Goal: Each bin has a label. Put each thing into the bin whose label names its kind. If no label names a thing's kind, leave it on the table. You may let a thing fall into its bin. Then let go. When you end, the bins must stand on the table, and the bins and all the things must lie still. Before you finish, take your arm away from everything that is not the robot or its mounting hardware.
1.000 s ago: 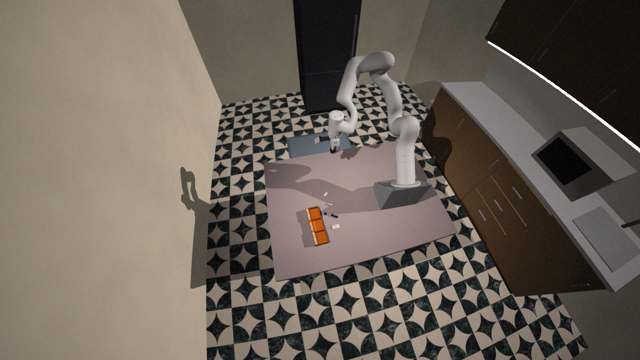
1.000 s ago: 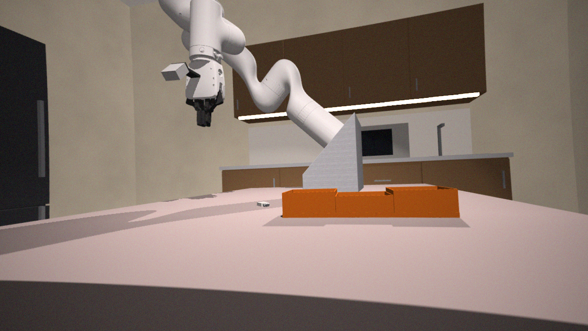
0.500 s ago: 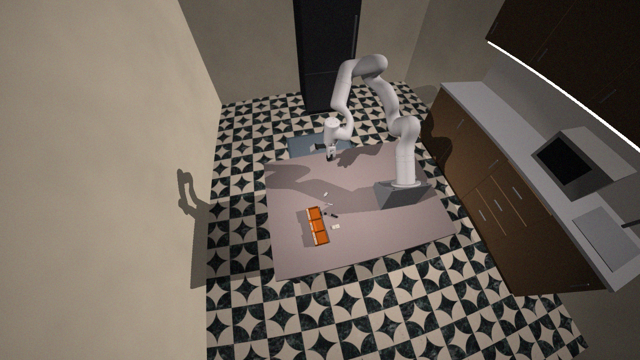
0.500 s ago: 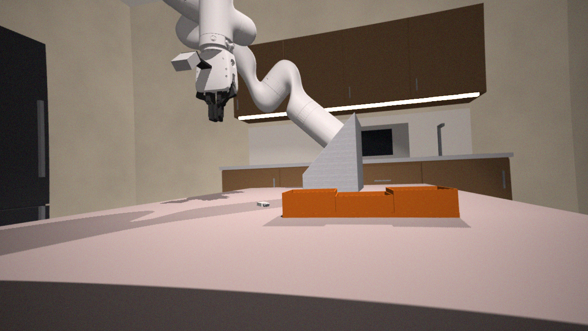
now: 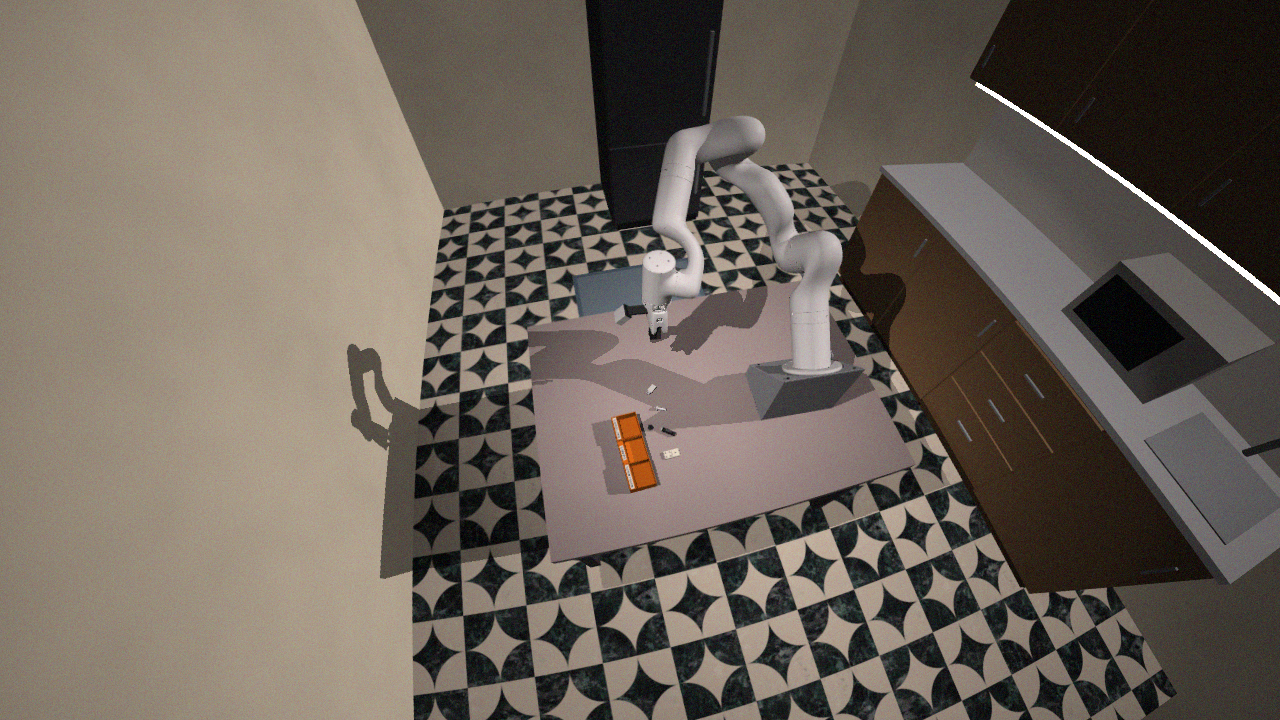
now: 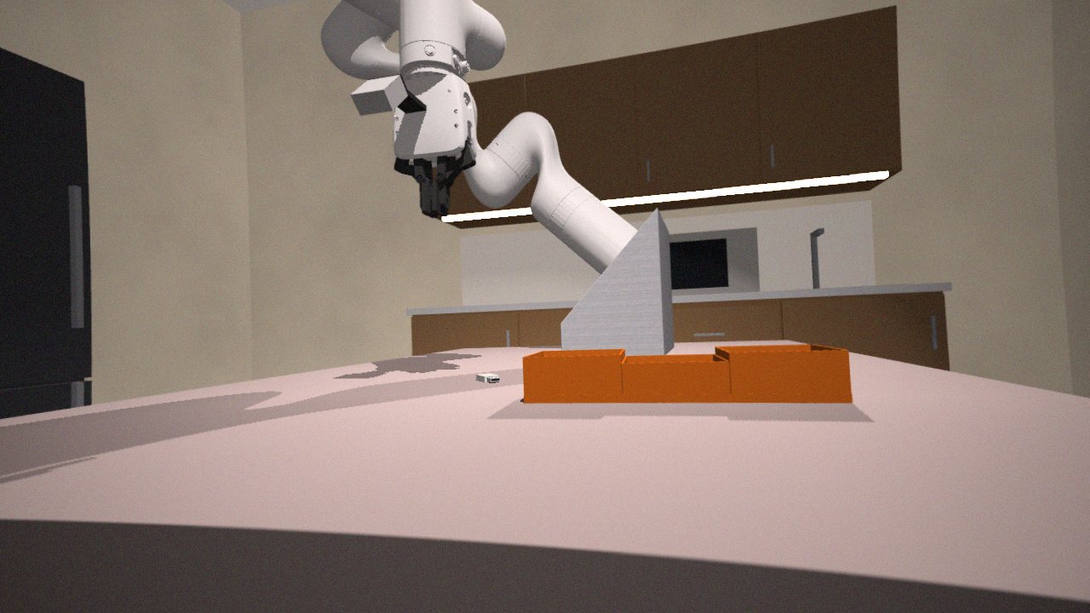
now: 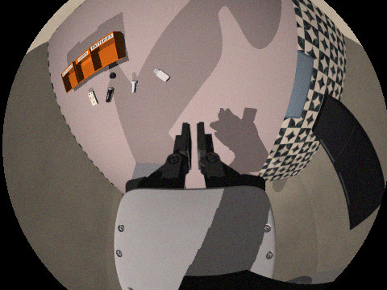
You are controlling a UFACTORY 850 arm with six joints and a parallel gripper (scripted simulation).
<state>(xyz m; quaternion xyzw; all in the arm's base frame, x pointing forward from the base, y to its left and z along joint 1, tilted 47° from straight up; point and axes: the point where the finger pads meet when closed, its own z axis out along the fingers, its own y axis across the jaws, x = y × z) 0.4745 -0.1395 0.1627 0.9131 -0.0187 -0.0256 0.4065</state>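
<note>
My hand is 29 cm to the right of the joined orange bins, 21 cm above it and 14 cm short of it. From my hand the other things lie so: silver bolt (23 cm below, 15 cm to the left, 1 cm ahead); then black nut (23 cm below, 22 cm to the left, 6 cm ahead); then white USB stick (23 cm below, 8 cm to the left, 3 cm ahead).
</note>
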